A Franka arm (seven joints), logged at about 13 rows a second.
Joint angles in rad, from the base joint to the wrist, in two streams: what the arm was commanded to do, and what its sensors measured. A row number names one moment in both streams.
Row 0, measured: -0.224 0.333 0.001 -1.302 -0.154 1.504 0.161
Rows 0 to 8, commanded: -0.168 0.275 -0.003 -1.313 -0.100 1.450 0.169; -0.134 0.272 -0.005 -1.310 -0.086 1.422 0.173; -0.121 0.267 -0.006 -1.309 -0.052 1.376 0.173; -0.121 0.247 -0.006 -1.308 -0.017 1.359 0.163; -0.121 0.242 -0.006 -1.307 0.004 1.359 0.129; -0.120 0.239 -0.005 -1.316 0.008 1.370 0.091; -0.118 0.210 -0.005 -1.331 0.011 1.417 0.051; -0.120 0.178 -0.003 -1.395 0.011 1.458 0.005; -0.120 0.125 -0.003 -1.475 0.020 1.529 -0.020
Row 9, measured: -0.117 0.233 0.002 -1.325 -0.018 1.431 0.042
